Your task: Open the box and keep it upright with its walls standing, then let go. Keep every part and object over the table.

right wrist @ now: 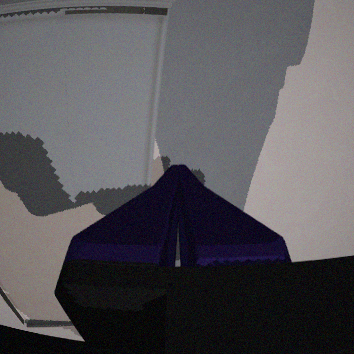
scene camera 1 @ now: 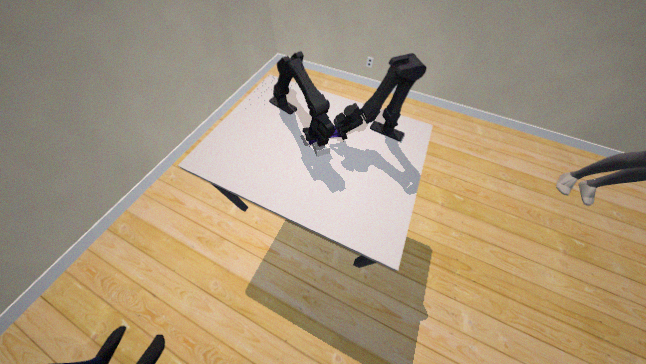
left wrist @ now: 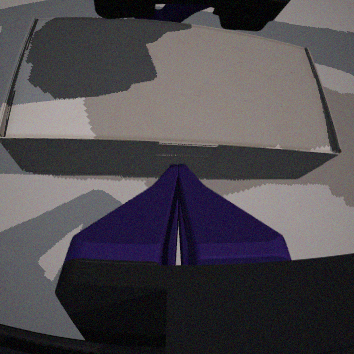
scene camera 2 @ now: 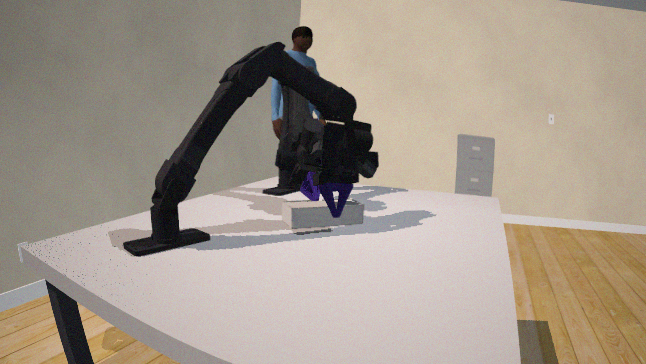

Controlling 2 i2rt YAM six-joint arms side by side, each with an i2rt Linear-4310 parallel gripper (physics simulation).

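Seen in the pictures: left gripper, fingertip midpoint: (left wrist: 177, 175) (scene camera 2: 316, 203); right gripper, fingertip midpoint: (right wrist: 177, 176) (scene camera 1: 309, 144) (left wrist: 156, 28) (scene camera 2: 336, 217); left arm's base, origin of the base link: (scene camera 1: 386, 131) (scene camera 2: 287, 190); right arm's base, origin of the base link: (scene camera 1: 283, 105) (scene camera 2: 167, 243).
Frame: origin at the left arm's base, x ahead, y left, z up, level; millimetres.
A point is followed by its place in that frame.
Note:
A grey-white rectangular box (scene camera 1: 321, 151) @[x 363, y -242, z 39 mm] (scene camera 2: 302, 218) @[x 286, y -374, z 23 mm] (left wrist: 210, 95) @[x 278, y -303, z 45 mm] (right wrist: 100, 85) @[x 352, y -268, z 46 mm] stands upright on the table. Its flat lid lies over the top, with narrow dark gaps at both ends in the left wrist view. A small tab shows at the middle of the lid's near edge there. My left gripper (scene camera 2: 313, 199) @[x 259, y -266, z 35 mm] (left wrist: 177, 175) @[x 259, y -266, z 35 mm] is shut and empty, its tips at the box's long wall below that tab. My right gripper (scene camera 2: 337, 216) @[x 345, y -329, z 24 mm] (right wrist: 177, 176) @[x 345, y -329, z 24 mm] is shut and empty, its tips beside the box's opposite long side. Whether either touches the box is unclear.
The white table (scene camera 1: 250, 175) @[x 663, y -491, z 0 mm] (scene camera 2: 350, 300) @[x 546, y -671, z 0 mm] bears both arms, whose wrists are close together over the box. A person (scene camera 2: 295, 102) stands behind the table in scene camera 2. A grey cabinet (scene camera 2: 475, 165) stands by the far wall.

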